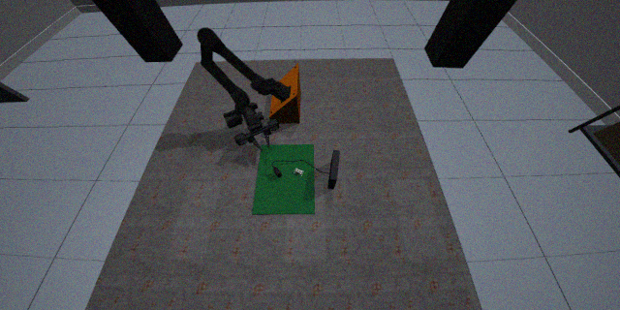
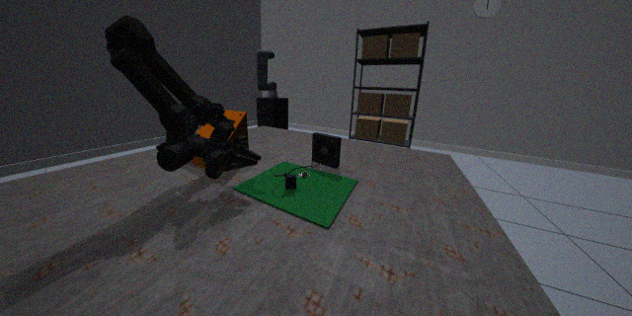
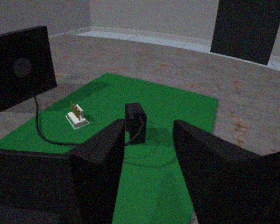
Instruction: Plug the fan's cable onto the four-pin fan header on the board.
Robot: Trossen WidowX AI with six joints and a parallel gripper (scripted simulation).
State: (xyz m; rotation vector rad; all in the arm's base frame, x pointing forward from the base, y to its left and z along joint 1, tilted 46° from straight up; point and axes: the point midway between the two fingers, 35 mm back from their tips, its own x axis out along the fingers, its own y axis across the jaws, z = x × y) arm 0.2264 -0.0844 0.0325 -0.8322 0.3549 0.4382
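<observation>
My gripper tip is now 7 cm short of the black plug, 7 cm above it and 5 cm to the right of it. From my gripper tip the other things lie so: white four-pin header (14 cm to the left, 9 cm below, 6 cm ahead); green board (10 cm below, 8 cm to the left, 8 cm ahead); black fan (27 cm to the left, 7 cm ahead, 3 cm below).
</observation>
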